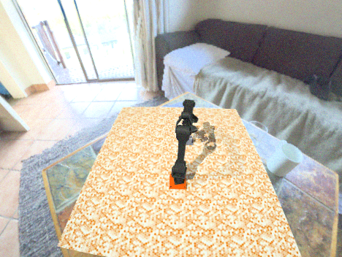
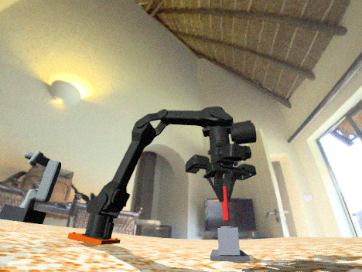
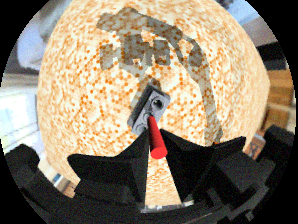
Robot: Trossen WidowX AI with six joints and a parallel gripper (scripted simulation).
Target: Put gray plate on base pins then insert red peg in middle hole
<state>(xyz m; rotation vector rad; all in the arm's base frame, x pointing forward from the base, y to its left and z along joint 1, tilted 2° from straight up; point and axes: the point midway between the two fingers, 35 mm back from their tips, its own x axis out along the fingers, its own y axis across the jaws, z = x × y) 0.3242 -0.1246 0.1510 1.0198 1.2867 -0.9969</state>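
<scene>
Right now the gray plate is 70 mm below my gripper tip. From my gripper tip the other things lie so: gray base (110 mm below); red peg (right at my gripper tip).
</scene>
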